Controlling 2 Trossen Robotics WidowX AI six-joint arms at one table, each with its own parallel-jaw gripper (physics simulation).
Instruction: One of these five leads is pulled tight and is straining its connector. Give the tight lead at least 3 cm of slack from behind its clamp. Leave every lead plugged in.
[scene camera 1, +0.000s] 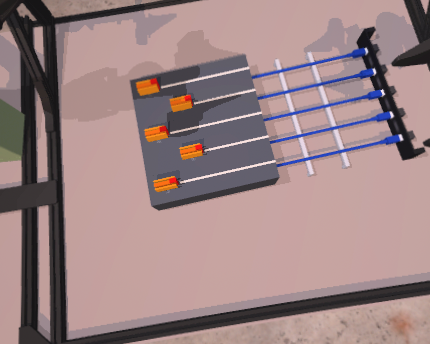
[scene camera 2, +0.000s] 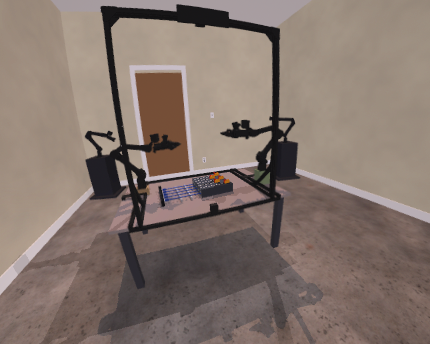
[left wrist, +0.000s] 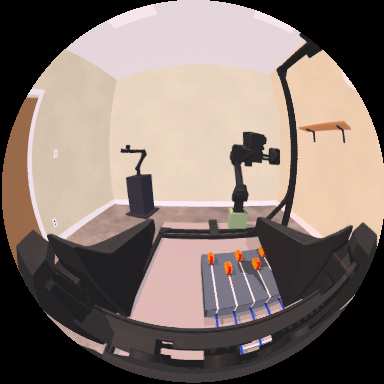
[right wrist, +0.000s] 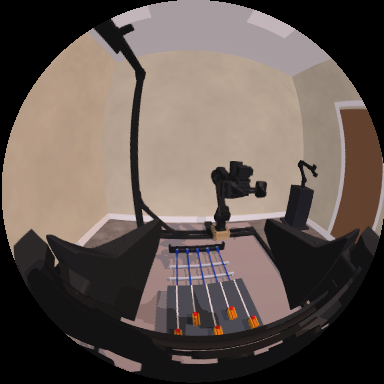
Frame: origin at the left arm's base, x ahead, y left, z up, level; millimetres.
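Where they show: left gripper, fingertip midpoint: (scene camera 1: 409, 100) (scene camera 2: 180, 143) (left wrist: 206, 224) (right wrist: 255, 194); right gripper, fingertip midpoint: (scene camera 2: 221, 133) (left wrist: 265, 153) (right wrist: 215, 225); left arm's base at its link origin: (scene camera 2: 142, 187) (right wrist: 219, 228); right arm's base at its link origin: (scene camera 2: 262, 169) (left wrist: 237, 209).
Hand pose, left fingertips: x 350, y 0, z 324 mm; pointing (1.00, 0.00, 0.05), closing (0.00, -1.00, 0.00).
Note:
Each offset is from my left fingertips to the top centre of the thing. "spot": to the spot under its first point.
Five leads, white over the grey block (scene camera 1: 220, 185) (scene camera 2: 220, 190) (left wrist: 225, 295) (right wrist: 185, 300) and blue beyond it, run to blue connectors seated at a black bar {spot: 199 mm back, 173 mm right, 348 mm down} (scene camera 1: 382, 85) (scene camera 2: 161, 196) (right wrist: 192, 248). Orange clamps with red ends, such as the top one {spot: 285 mm ahead, 248 mm right, 288 mm down} (scene camera 1: 148, 87), the middle one {spot: 285 mm ahead, 148 mm right, 290 mm down} (scene camera 1: 156, 133) and the bottom one {spot: 284 mm ahead, 44 mm right, 287 mm down} (scene camera 1: 165, 183), sit on the block at staggered places. I cannot tell which lead is tight; any cord behind the clamps is hidden. My left gripper (scene camera 1: 409, 103) (scene camera 2: 179, 144) (left wrist: 206, 224) is open, high near the bar. My right gripper (scene camera 2: 222, 133) is open, high beyond the clamp end.
Two white rods, a near one {spot: 3 mm back, 75 mm right, 355 mm down} (scene camera 1: 303, 148) and a far one {spot: 76 mm back, 84 mm right, 356 mm down} (scene camera 1: 336, 137), cross the blue leads between block and bar. A black frame (scene camera 1: 57, 225) borders the table, with uprights (scene camera 2: 275, 100) at the sides. A green block (left wrist: 237, 218) stands under the right arm's base.

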